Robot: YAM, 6 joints.
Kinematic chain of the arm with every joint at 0, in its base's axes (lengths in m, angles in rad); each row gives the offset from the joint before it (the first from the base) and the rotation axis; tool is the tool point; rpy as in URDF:
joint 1: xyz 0 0 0.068 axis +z
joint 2: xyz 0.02 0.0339 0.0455 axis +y
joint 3: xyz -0.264 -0.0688 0 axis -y
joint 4: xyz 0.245 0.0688 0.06 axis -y
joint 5: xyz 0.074 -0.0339 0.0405 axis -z
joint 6: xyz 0.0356 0 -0.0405 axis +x
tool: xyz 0 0 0 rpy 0 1.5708 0
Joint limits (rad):
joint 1: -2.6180..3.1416
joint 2: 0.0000..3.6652
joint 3: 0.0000..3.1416
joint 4: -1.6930..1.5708
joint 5: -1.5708..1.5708
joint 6: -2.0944..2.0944
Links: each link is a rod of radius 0.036 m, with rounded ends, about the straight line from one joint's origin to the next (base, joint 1, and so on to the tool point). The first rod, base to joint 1, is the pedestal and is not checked.
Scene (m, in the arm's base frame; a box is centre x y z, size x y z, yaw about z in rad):
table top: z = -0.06
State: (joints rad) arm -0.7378 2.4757 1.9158 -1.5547 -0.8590 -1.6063
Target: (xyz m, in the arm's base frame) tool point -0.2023 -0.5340 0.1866
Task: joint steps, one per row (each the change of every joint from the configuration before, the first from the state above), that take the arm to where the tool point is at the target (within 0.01 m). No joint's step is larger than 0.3 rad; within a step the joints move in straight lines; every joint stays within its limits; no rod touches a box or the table.
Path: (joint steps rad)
1: -0.2470 0.0413 0.1328 0.1542 0.0332 0.0000
2: -0.2470 0.0413 0.1328 0.1541 0.0331 0.0000
3: -0.2470 0.0413 0.1328 0.1542 0.0332 0.0000
4: -0.2470 0.0414 0.1328 0.1541 0.0332 0.0000
5: -0.2470 0.0413 0.1327 0.1542 0.0331 0.0000

